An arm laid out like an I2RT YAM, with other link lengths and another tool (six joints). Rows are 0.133 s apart.
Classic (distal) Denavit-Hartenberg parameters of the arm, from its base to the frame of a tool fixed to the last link. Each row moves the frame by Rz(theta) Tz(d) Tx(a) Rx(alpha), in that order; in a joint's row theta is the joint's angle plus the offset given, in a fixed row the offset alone. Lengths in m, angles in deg.
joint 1: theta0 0, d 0.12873, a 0.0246, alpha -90
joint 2: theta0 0, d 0, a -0.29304, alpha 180
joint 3: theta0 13.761, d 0, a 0.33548, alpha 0
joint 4: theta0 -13.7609, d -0.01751, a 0.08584, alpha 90
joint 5: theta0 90, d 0.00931, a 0, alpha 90
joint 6: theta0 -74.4, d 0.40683, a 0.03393, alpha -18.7
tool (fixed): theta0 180, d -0.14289, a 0, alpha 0
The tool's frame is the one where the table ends.
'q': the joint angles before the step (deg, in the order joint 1, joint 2, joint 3, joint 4, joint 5, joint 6). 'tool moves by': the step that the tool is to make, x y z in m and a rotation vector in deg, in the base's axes. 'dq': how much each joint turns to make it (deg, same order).
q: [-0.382 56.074 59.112 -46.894 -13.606 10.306]
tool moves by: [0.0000 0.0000 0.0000 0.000 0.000 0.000]
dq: [0.000 0.000 0.000 0.000 0.000 0.000]
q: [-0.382 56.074 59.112 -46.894 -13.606 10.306]
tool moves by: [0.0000 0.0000 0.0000 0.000 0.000 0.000]
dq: [0.000 0.000 0.000 0.000 0.000 0.000]
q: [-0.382 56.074 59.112 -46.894 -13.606 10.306]
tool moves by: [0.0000 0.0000 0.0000 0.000 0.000 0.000]
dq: [0.000 0.000 0.000 0.000 0.000 0.000]
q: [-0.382 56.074 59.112 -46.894 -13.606 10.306]
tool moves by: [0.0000 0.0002 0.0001 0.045 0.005 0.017]
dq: [0.006 0.011 0.014 -0.003 -0.039 0.025]
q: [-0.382 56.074 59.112 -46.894 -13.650 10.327]
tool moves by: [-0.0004 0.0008 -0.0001 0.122 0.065 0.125]
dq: [0.004 0.007 0.008 -0.066 -0.172 0.004]
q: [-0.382 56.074 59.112 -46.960 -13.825 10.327]
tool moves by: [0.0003 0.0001 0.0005 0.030 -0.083 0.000]
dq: [0.006 0.001 0.009 0.082 -0.017 0.027]
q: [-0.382 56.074 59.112 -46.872 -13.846 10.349]
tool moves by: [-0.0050 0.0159 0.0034 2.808 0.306 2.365]
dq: [0.001 0.003 0.005 -0.221 -3.650 0.394]
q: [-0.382 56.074 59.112 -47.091 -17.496 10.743]
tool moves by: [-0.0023 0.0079 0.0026 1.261 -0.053 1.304]
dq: [-0.003 -0.002 -0.008 0.050 -1.816 -0.001]
